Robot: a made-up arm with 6 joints. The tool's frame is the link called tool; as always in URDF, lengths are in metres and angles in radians.
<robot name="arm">
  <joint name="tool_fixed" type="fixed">
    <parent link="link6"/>
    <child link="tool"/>
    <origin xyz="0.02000 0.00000 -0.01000" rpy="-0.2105 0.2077 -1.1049"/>
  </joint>
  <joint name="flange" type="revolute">
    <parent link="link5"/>
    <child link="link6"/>
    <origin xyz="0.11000 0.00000 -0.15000" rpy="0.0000 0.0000 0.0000"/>
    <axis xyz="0 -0.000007 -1"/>
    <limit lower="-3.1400" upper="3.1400"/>
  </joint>
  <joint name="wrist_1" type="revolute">
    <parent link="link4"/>
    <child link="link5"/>
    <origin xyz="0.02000 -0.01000 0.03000" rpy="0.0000 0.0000 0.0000"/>
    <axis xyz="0 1 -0.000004"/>
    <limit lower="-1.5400" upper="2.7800"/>
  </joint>
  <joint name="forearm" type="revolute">
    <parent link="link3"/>
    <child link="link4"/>
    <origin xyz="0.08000 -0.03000 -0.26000" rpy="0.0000 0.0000 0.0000"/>
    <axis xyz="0 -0.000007 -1"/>
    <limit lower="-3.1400" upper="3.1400"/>
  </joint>
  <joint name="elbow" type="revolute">
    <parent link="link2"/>
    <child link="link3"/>
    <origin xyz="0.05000 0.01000 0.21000" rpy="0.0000 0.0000 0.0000"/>
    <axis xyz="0 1 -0.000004"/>
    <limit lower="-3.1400" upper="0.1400"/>
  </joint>
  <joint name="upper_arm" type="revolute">
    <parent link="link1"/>
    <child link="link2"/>
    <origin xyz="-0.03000 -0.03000 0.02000" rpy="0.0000 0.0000 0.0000"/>
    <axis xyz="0 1 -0.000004"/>
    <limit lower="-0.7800" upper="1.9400"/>
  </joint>
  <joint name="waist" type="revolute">
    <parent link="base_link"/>
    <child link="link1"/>
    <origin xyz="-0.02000 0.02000 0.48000" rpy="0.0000 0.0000 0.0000"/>
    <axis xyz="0 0 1"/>
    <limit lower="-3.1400" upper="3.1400"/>
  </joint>
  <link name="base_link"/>
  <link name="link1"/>
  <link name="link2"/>
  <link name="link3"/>
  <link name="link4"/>
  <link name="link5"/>
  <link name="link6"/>
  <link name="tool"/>
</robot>
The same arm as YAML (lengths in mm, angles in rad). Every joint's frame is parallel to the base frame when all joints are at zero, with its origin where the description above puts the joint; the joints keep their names.
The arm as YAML. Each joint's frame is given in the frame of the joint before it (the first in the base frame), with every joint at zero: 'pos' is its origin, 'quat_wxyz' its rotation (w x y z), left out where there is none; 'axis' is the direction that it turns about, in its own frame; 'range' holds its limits. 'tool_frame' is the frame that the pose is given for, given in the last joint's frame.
length_unit: mm
angle_unit: rad
joints:
  - joint: waist
    pos: [-20.0, 20.0, 480.0]
    axis: [0.0, 0.0, 1.0]
    range: [-3.14, 3.14]
  - joint: upper_arm
    pos: [-30.0, -30.0, 20.0]
    axis: [0.0, 1.0, 0.0]
    range: [-0.78, 1.94]
  - joint: elbow
    pos: [50.0, 10.0, 210.0]
    axis: [0.0, 1.0, 0.0]
    range: [-3.14, 0.14]
  - joint: forearm
    pos: [80.0, -30.0, -260.0]
    axis: [0.0, 0.0, -1.0]
    range: [-3.14, 3.14]
  - joint: wrist_1
    pos: [20.0, -10.0, 30.0]
    axis: [0.0, 1.0, 0.0]
    range: [-1.54, 2.78]
  - joint: flange
    pos: [110.0, 0.0, -150.0]
    axis: [0.0, 0.0, -1.0]
    range: [-3.14, 3.14]
tool_frame:
  pos: [20.0, 0.0, -10.0]
  quat_wxyz: [0.847685, -0.034847, 0.142588, -0.509788]

